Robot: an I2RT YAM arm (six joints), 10 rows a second.
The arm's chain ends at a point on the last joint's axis. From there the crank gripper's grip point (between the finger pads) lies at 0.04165 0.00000 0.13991 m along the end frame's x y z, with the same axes.
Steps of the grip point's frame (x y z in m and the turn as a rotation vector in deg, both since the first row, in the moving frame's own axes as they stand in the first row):
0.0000 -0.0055 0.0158 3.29 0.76 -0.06
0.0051 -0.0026 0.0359 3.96 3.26 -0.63
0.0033 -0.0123 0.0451 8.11 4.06 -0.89
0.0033 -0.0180 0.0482 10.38 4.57 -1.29
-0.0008 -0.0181 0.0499 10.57 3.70 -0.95
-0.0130 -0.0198 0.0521 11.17 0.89 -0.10
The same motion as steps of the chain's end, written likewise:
-0.0018 0.0026 0.0166 3.29 0.76 -0.06
-0.0027 0.0075 0.0388 3.96 3.26 -0.63
-0.0063 0.0079 0.0498 8.11 4.06 -0.89
-0.0074 0.0079 0.0543 10.38 4.57 -1.29
-0.0095 0.0081 0.0553 10.57 3.70 -0.95
-0.0151 0.0073 0.0554 11.17 0.89 -0.10

